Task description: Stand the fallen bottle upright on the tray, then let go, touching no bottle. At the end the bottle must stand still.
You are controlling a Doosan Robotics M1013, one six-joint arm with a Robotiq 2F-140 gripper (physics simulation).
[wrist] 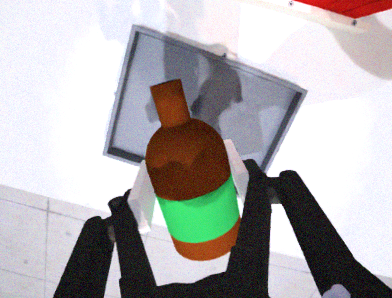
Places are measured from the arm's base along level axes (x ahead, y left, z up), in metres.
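Pixels of known places: gripper, fingertip midpoint: point(189, 163).
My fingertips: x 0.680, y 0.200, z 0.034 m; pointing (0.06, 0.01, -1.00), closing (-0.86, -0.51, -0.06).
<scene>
Behind a point stands the place of what it marks.
A brown bottle point(190, 160) {x 0.685, y 0.175, z 0.085 m} with a green band is held between the light finger pads of my gripper point(189, 163) {x 0.680, y 0.199, z 0.034 m}. The gripper is shut on it. In the wrist view the bottle's neck points up and a little left, and its base is nearest the gripper's palm. The grey tray point(120, 95) {x 0.793, y 0.179, z -0.085 m}, with a raised rim, lies beyond and below the bottle. The bottle appears to be held above the tray, apart from it. The bottle hides the lower middle part of the tray.
A red object point(345, 7) {x 0.553, y -0.004, z -0.057 m} with a pale edge shows at the top right. The tray lies on a white surface point(60, 100) {x 0.889, y 0.217, z -0.107 m}. A pale tiled floor point(25, 235) shows beyond the surface's edge at the lower left. Shadows fall across the tray.
</scene>
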